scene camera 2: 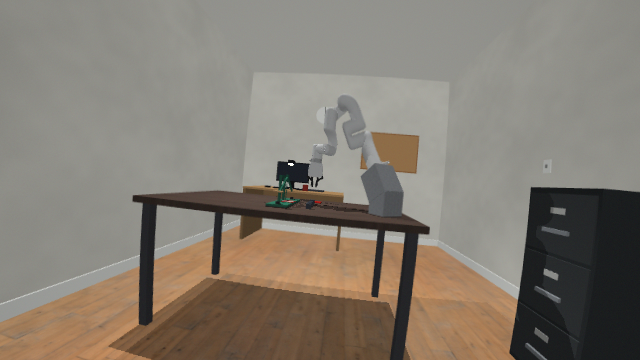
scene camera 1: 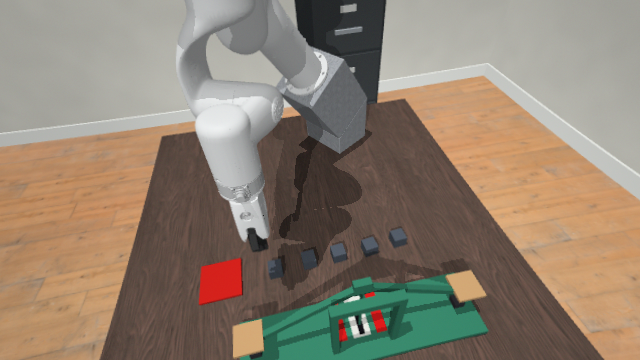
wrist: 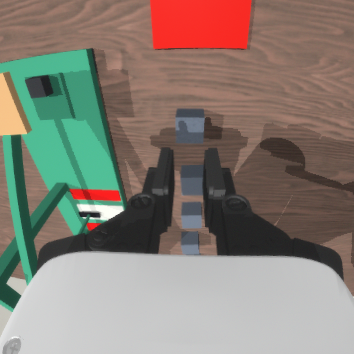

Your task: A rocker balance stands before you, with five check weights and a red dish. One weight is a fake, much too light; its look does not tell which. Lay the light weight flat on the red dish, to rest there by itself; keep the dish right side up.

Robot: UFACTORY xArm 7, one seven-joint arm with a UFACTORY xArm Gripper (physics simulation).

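Pixels of known places: gripper, fingertip midpoint: (scene camera 2: pixel 314 187) (scene camera 1: pixel 260 244) (wrist: pixel 188 166); arm's base, link origin: (scene camera 2: pixel 376 171) (scene camera 1: pixel 307 74).
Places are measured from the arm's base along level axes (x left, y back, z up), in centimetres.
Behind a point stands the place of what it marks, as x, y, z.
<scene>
Five dark blue-grey weights (scene camera 1: pixel 275 268) @[-13.4, -42.2, -23.0] (scene camera 1: pixel 309 258) @[-5.7, -40.9, -23.0] (scene camera 1: pixel 338 252) @[1.0, -40.5, -23.0] (scene camera 1: pixel 370 245) @[8.6, -39.9, -23.0] (scene camera 1: pixel 398 237) @[15.5, -38.8, -23.0] stand in a row on the table and look alike. Several show in the wrist view, the nearest to the dish being a weight (wrist: pixel 190 126) @[-14.1, -41.3, -23.0] beyond my fingertips. The red dish (scene camera 1: pixel 221 281) @[-25.8, -42.0, -25.2] (scene camera 2: pixel 318 202) @[-22.5, -38.4, -25.3] (wrist: pixel 201 25) @[-23.4, -41.2, -25.3] lies flat and bare at the row's left end. The green rocker balance (scene camera 1: pixel 435 320) @[17.0, -57.4, -24.3] (scene camera 2: pixel 284 204) @[21.3, -50.9, -24.3] (wrist: pixel 75 150) @[-9.2, -55.8, -24.3] has two bare tan pans (scene camera 1: pixel 248 338) @[-17.5, -58.1, -16.9] (scene camera 1: pixel 466 285) @[22.4, -54.7, -16.9]. My gripper (scene camera 1: pixel 259 245) @[-15.1, -41.5, -14.0] (scene camera 2: pixel 315 184) @[-15.1, -41.5, -14.0] (wrist: pixel 188 166) @[-15.1, -41.5, -14.0] is partly open and empty, above the table near the dish end of the row.
The balance's raised beam and upright frame (scene camera 1: pixel 367 304) @[2.4, -59.5, -7.6] stand alongside the row of weights. The arm's grey base (scene camera 1: pixel 337 107) @[7.3, -3.8, -8.6] (scene camera 2: pixel 384 192) @[17.4, 3.9, -12.5] stands on the dark wooden table (scene camera 1: pixel 400 150) @[26.8, -5.7, -25.8] (scene camera 2: pixel 220 200) @[24.0, -89.7, -25.9]. A black cabinet (scene camera 1: pixel 345 35) (scene camera 2: pixel 560 260) stands beyond the table.
</scene>
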